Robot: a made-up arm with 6 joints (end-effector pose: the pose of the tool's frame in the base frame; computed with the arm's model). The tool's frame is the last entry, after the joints. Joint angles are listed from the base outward.
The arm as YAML. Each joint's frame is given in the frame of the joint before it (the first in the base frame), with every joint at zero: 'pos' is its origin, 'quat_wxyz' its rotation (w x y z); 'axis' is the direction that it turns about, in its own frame. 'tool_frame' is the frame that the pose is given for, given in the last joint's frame.
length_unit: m
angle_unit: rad
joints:
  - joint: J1
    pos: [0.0, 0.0, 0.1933]
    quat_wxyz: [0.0, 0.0, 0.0, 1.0]
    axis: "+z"
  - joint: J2
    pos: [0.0, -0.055, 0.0]
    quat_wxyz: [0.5, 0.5, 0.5, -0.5]
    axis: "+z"
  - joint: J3
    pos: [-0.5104, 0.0, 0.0]
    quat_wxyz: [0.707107, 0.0, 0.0, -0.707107]
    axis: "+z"
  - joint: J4
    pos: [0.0, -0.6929, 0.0]
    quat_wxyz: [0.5, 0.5, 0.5, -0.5]
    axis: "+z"
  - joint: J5
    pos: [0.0, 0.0, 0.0]
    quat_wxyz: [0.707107, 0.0, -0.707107, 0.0]
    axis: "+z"
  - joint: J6
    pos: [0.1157, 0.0, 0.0]
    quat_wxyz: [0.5, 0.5, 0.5, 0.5]
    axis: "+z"
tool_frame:
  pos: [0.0, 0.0, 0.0]
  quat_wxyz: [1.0, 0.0, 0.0, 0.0]
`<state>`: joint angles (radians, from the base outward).
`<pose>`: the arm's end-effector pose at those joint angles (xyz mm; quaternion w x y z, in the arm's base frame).
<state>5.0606 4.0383 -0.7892 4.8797 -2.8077 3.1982</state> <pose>-68.4 459.3 -706.2 0.1252 -0.1777 0.0413 -0.9752</pose>
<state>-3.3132 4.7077 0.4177 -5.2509 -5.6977 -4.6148</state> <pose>1183.5 -316.6 537.8 0.8005 0.1518 0.4242 -0.3953</pose>
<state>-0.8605 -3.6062 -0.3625 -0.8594 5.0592 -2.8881</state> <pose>636.1 -528.8 -706.4 0.1539 0.6161 0.0974 0.7663</pose>
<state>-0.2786 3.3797 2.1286 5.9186 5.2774 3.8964</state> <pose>-661.5 282.7 172.8 0.0291 -0.6543 0.3958 0.6437</pose>
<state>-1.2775 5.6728 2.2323 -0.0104 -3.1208 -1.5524</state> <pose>134.8 -256.0 584.4 0.1173 0.0898 -0.6753 -0.7226</pose>
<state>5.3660 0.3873 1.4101 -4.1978 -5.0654 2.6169</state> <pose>677.5 -638.6 553.3 0.6008 -0.4451 0.3402 -0.5703</pose>
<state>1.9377 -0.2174 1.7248 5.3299 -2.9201 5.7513</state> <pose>-238.5 409.5 743.1 0.3379 0.4234 -0.5368 0.6468</pose>
